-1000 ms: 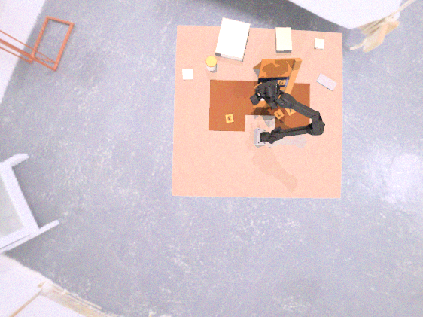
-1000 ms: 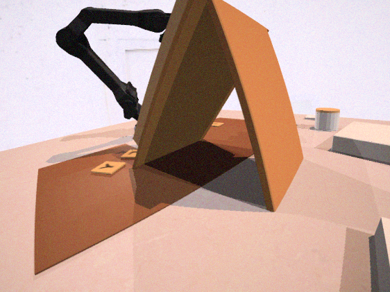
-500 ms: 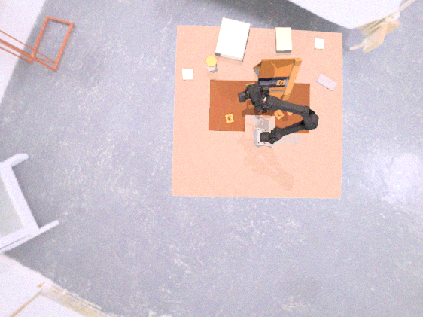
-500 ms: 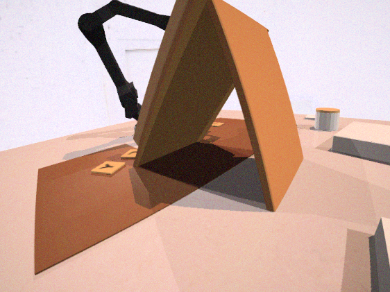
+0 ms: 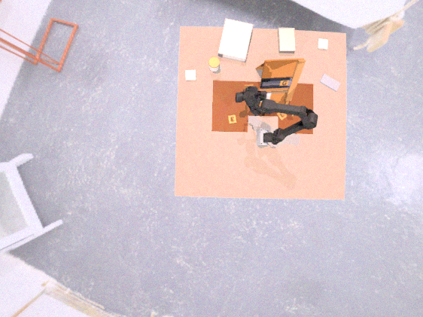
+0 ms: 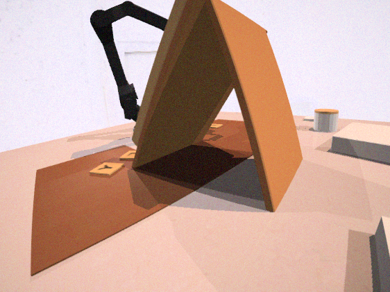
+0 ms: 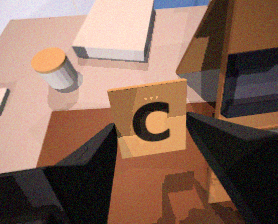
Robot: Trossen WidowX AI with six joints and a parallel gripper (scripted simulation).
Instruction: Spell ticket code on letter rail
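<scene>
The white ticket is 1 cm behind my gripper tip, 14 cm to the right of it and 12 cm below it. From my gripper tip the other things lie so: large white box (44 cm ahead, 6 cm to the left, 18 cm below); brown mat (10 cm behind, 15 cm to the right, 20 cm below); capped canister (24 cm ahead, 22 cm to the left, 16 cm below).
</scene>
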